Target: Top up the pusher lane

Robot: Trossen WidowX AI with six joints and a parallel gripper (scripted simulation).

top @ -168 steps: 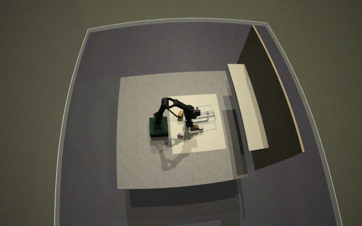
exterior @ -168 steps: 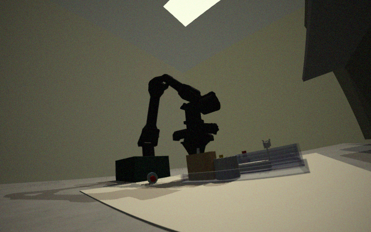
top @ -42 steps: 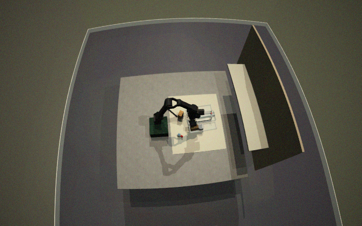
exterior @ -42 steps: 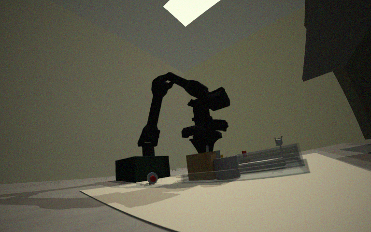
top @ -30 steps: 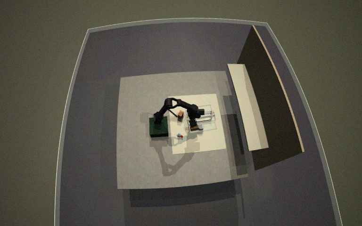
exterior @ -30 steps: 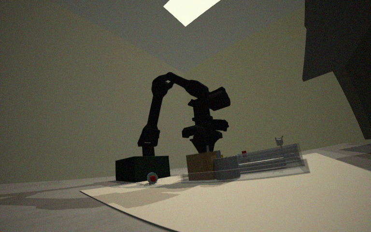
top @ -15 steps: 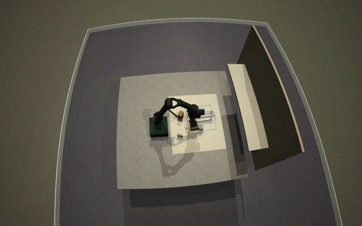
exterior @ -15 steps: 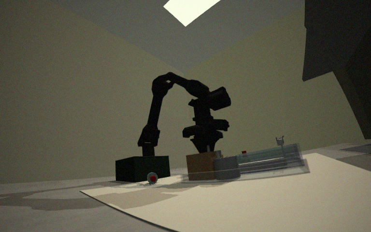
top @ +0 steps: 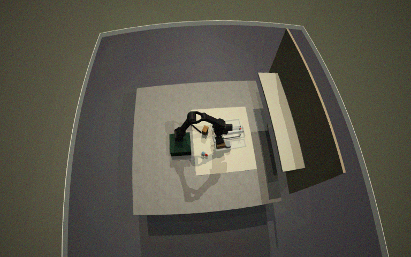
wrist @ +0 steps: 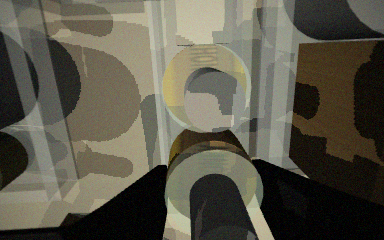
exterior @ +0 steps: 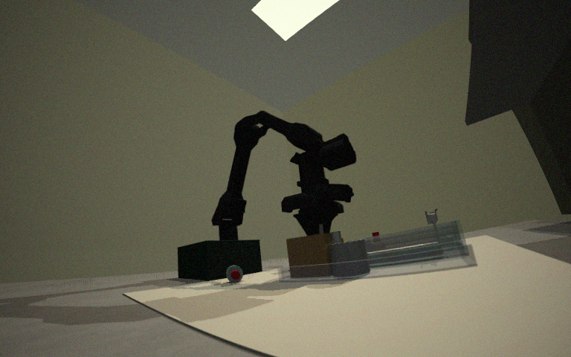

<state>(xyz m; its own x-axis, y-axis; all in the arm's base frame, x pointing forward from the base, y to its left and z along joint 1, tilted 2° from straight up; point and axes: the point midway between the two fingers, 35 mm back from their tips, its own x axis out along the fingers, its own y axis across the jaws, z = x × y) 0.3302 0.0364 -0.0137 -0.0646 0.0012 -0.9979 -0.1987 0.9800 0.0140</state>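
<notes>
The brown box lies 7 cm to the right of my gripper tip, 3 cm ahead of it and 1 cm below it. Round my gripper tip: long pale shelf (50 cm ahead, 32 cm above, 6 cm to the left); thin black stick (19 cm behind, 10 cm to the left, 5 cm below); sprung lane (13 cm ahead, 5 cm to the left, 3 cm below).
</notes>
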